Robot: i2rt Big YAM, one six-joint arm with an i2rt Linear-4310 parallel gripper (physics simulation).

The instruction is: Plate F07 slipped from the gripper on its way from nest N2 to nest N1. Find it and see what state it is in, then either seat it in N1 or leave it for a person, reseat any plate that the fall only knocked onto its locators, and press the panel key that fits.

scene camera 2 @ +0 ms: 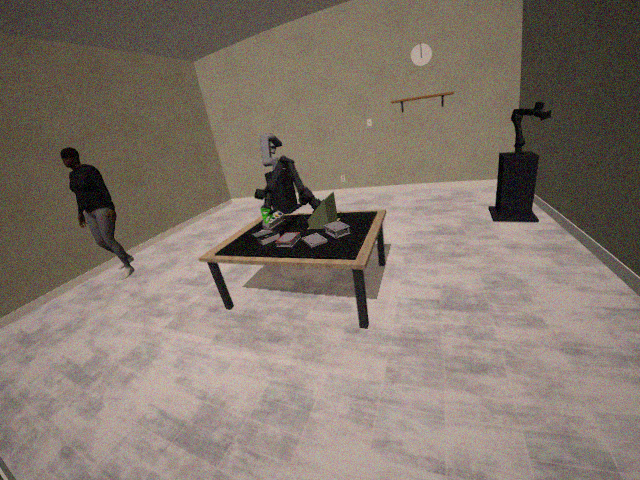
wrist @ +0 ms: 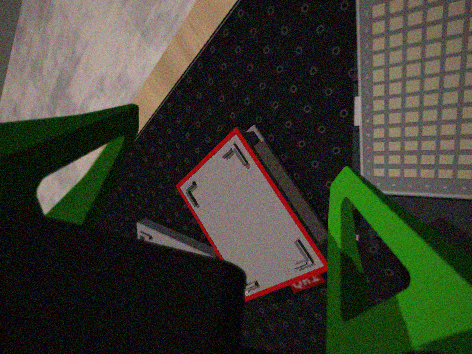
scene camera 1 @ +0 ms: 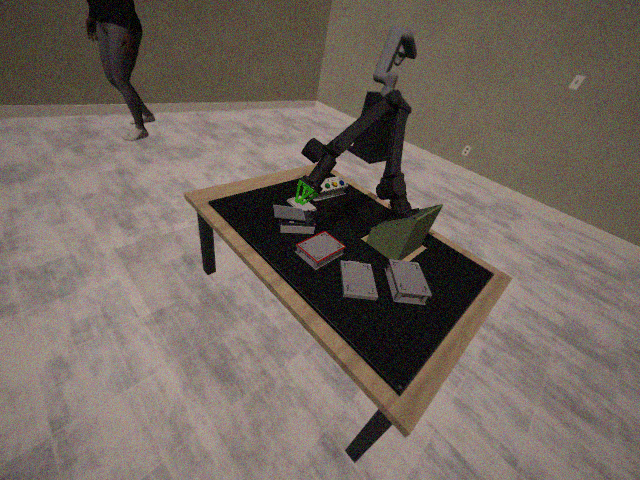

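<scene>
My gripper is open and empty, at the table's far left beside the key panel. A plate with a grid of tan cells shows at the upper right of the wrist view. A grey slab sits tilted over a dark gap and a light bar. The red-edged nest QR1 carries corner locators and no plate. A low grey nest and a taller grey stack stand to its right. No F07 label is legible.
A green wedge-shaped block stands behind the nests, near the arm's base. A small white piece lies below my gripper. The table has a wooden rim. A person is away from the table.
</scene>
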